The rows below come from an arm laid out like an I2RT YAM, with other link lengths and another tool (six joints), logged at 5 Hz.
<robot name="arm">
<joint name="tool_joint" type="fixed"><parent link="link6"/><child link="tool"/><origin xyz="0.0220 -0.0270 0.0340" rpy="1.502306 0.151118 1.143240"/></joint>
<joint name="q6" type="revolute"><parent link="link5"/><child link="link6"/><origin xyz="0.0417 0.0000 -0.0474" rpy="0.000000 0.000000 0.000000"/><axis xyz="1 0 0"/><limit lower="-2.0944" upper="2.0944"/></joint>
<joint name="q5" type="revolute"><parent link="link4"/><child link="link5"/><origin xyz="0.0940 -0.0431 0.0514" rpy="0.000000 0.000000 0.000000"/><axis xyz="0 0 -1"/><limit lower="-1.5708" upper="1.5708"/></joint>
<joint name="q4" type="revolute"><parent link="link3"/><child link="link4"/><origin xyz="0.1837 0.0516 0.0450" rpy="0.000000 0.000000 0.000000"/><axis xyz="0 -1 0"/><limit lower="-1.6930" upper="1.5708"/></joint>
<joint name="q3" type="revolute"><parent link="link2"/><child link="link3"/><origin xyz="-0.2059 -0.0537 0.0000" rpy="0.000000 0.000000 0.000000"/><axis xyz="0 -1 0"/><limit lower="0.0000" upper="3.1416"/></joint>
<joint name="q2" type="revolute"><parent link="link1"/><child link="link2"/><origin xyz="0.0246 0.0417 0.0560" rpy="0.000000 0.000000 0.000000"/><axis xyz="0 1 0"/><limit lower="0.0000" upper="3.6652"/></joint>
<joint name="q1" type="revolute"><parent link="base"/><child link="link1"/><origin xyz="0.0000 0.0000 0.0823" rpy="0.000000 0.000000 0.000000"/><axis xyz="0 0 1"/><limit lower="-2.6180" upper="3.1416"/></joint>
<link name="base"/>
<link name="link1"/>
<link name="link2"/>
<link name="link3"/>
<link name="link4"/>
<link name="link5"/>
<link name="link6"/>
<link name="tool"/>
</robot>
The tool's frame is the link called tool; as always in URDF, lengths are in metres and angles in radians.
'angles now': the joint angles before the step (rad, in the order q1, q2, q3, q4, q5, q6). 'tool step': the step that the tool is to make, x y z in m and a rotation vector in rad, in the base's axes. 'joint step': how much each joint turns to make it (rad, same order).
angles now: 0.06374, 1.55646, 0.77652, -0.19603, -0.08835, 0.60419
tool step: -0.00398, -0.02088, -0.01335, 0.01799, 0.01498, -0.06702
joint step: -0.07718, 0.03484, -0.03570, 0.05619, -0.02091, 0.00173
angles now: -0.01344, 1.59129, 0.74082, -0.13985, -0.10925, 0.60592
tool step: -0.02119, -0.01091, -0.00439, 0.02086, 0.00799, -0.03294
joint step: -0.04872, -0.08071, -0.09668, 0.00694, -0.02582, -0.00206
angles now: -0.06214, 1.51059, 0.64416, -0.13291, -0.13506, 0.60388
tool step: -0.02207, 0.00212, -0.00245, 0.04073, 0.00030, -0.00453
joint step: -0.00575, -0.11278, -0.10202, -0.01049, -0.03483, 0.02119
